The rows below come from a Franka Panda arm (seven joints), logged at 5 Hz.
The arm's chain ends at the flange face. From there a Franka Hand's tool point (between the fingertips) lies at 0.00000 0.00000 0.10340 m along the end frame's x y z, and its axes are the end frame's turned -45 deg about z.
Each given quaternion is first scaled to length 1.
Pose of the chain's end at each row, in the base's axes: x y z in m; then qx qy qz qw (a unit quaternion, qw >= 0):
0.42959 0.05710 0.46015 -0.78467 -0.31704 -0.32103 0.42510
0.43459 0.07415 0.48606 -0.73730 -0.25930 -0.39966 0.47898
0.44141 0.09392 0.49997 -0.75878 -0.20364 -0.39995 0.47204
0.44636 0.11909 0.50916 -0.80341 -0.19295 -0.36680 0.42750
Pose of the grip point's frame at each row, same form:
0.45381 0.14713 0.41543 -0.60362 -0.59319 -0.45927 0.26989
0.46984 0.16861 0.46314 -0.58195 -0.52172 -0.55254 0.28958
0.48429 0.18483 0.47573 -0.62309 -0.47851 -0.55015 0.28305
0.49024 0.20475 0.47138 -0.66842 -0.48572 -0.50248 0.25459

